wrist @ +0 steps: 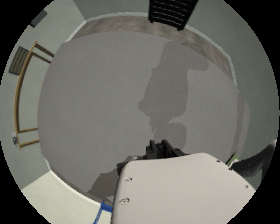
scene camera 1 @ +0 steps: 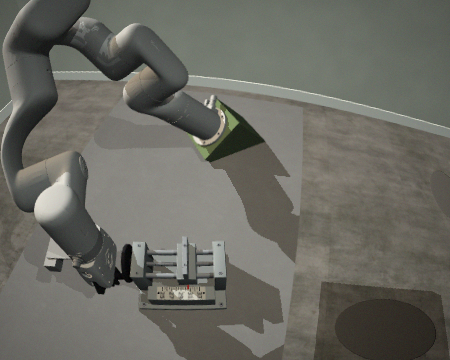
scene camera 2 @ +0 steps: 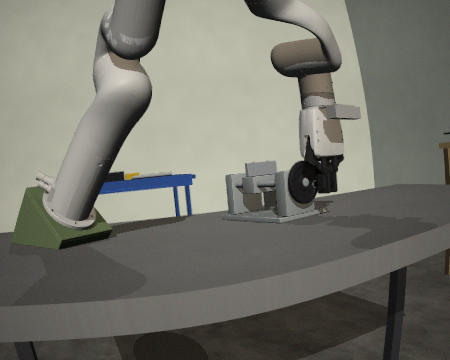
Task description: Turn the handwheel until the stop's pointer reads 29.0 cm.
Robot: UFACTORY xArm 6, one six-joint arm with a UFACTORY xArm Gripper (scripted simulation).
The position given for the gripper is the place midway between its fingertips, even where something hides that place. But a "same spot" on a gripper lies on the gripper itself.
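The gripper's there in scene camera 1 (114, 278), and you'd see it in scene camera 2 and in the wrist view too. On the gripper, (scene camera 2: 325, 168) and (wrist: 176, 151) are the same spot.
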